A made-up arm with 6 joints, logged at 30 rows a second.
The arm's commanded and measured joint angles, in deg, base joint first. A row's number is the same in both.
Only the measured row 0 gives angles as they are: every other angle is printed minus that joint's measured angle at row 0.
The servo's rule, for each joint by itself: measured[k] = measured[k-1] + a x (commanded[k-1-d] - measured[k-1]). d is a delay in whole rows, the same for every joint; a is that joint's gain. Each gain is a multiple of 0.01, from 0.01 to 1. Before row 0 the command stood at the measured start. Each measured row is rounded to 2 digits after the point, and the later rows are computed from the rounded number. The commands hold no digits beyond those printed.
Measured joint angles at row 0:
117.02, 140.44, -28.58, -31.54, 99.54, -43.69
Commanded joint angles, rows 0 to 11:
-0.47, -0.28, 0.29, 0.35, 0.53, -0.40
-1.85, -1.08, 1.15, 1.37, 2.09, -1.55
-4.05, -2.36, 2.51, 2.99, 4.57, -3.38
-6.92, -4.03, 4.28, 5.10, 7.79, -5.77
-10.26, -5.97, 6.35, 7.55, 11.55, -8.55
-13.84, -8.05, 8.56, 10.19, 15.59, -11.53
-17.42, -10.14, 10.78, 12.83, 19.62, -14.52
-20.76, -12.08, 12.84, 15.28, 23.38, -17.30
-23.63, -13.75, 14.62, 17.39, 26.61, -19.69
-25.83, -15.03, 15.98, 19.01, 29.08, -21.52
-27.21, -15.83, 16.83, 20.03, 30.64, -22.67
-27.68, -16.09, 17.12, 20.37, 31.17, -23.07
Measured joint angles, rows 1 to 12:
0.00, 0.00, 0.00, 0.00, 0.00, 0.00
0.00, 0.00, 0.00, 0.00, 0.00, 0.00
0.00, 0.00, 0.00, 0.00, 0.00, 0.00
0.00, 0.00, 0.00, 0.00, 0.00, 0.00
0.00, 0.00, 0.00, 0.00, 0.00, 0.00
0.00, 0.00, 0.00, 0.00, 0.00, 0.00
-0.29, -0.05, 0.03, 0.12, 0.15, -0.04
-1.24, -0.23, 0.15, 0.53, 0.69, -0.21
-2.95, -0.59, 0.41, 1.34, 1.78, -0.56
-5.37, -1.17, 0.84, 2.58, 3.46, -1.13
-8.35, -1.99, 1.45, 4.22, 5.73, -1.95
-11.70, -3.02, 2.23, 6.19, 8.49, -3.00
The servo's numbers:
d 6
a 0.61 0.17 0.11 0.33 0.28 0.11

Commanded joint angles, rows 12 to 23:
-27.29, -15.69, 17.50, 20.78, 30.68, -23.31
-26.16, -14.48, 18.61, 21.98, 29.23, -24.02
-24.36, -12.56, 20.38, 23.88, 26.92, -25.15
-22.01, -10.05, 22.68, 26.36, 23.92, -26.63
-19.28, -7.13, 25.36, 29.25, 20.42, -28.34
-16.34, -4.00, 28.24, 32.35, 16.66, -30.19
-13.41, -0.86, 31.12, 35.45, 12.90, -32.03
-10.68, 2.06, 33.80, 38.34, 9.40, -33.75
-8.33, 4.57, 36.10, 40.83, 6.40, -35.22
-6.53, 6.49, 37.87, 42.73, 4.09, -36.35
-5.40, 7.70, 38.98, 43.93, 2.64, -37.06
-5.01, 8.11, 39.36, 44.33, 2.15, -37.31
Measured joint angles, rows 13 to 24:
-15.19, -4.23, 3.17, 8.38, 11.61, -4.27
-18.59, -5.56, 4.23, 10.66, 14.91, -5.70
-21.66, -6.95, 5.37, 12.88, 18.19, -7.24
-24.20, -8.32, 6.54, 14.90, 21.24, -8.81
-26.04, -9.60, 7.67, 16.59, 23.87, -10.33
-27.04, -10.70, 8.71, 17.84, 25.91, -11.73
-27.19, -11.55, 9.68, 18.81, 27.25, -13.00
-26.56, -12.05, 10.66, 19.86, 27.80, -14.21
-25.22, -12.14, 11.73, 21.19, 27.55, -15.41
-23.26, -11.78, 12.93, 22.90, 26.53, -16.64
-20.83, -10.99, 14.30, 25.00, 24.82, -17.93
-18.09, -9.80, 15.83, 27.43, 22.54, -19.28

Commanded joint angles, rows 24 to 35:
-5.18, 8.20, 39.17, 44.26, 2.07, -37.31
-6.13, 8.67, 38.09, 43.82, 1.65, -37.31
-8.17, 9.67, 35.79, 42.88, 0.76, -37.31
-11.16, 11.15, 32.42, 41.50, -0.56, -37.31
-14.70, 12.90, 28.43, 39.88, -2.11, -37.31
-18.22, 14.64, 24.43, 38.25, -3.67, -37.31
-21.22, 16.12, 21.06, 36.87, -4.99, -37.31
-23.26, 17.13, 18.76, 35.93, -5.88, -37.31
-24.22, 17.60, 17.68, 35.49, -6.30, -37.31
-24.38, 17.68, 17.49, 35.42, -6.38, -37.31
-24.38, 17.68, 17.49, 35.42, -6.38, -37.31
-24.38, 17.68, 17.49, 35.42, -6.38, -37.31
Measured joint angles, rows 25 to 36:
-15.24, -8.28, 17.51, 30.08, 19.84, -20.68
-12.46, -6.52, 19.30, 32.81, 16.92, -22.12
-9.94, -4.63, 21.15, 35.46, 13.97, -23.56
-7.86, -2.74, 22.99, 37.86, 11.20, -24.97
-6.36, -0.97, 24.75, 39.86, 8.80, -26.30
-5.54, 0.57, 26.36, 41.34, 6.94, -27.51
-5.32, 1.87, 27.77, 42.30, 5.58, -28.59
-5.81, 3.03, 28.91, 42.80, 4.48, -29.55
-7.25, 4.16, 29.67, 42.83, 3.44, -30.40
-9.64, 5.35, 29.97, 42.39, 2.32, -31.16
-12.73, 6.63, 29.80, 41.56, 1.08, -31.84
-16.08, 7.99, 29.21, 40.47, -0.25, -32.44

